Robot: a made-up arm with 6 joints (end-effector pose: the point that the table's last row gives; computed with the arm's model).
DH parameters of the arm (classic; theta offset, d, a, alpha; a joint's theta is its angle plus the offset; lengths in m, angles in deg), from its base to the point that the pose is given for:
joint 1: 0 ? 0 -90
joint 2: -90 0 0.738 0
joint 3: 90 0.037 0 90
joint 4: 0 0.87 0 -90
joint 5: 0 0 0 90
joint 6: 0 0.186 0 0
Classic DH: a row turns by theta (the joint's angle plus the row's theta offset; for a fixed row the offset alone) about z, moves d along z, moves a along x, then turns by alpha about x.
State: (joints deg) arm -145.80 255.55 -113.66 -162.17 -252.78 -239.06
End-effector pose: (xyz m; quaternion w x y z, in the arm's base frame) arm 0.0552 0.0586 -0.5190 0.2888 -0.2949 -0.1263 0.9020
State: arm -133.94 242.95 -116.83 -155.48 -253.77 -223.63
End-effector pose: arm -0.0956 -0.0457 -0.4846 0.0732 -0.2540 0.0161 0.9643
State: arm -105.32 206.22 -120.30 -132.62 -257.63 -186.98
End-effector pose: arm -0.2236 -0.4502 -0.2783 0.4807 0.1629 -0.3889 -0.7689
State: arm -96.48 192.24 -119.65 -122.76 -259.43 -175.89
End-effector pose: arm -0.1850 -0.5944 -0.1747 0.6103 0.1422 -0.5034 -0.5948
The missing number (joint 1, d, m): 0.202
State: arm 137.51 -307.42 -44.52 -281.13 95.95 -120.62
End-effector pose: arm -0.6938 0.3392 1.4878 0.4031 -0.1948 -0.7258 0.5222
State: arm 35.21 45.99 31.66 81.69 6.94 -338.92
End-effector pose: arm 1.2418 0.9488 0.9371 0.2418 0.3130 0.5518 0.7343
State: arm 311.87 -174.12 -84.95 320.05 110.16 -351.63
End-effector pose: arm 0.4048 -0.5642 -0.8163 0.3527 -0.4528 -0.7846 0.2346
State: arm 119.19 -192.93 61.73 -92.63 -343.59 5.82
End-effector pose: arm 0.3169 -0.5356 -1.2097 0.3507 0.8676 0.2608 0.2370
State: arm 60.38 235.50 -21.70 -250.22 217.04 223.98
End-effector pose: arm -0.4551 -0.9389 -0.7945 0.1312 0.3332 0.0247 0.9334
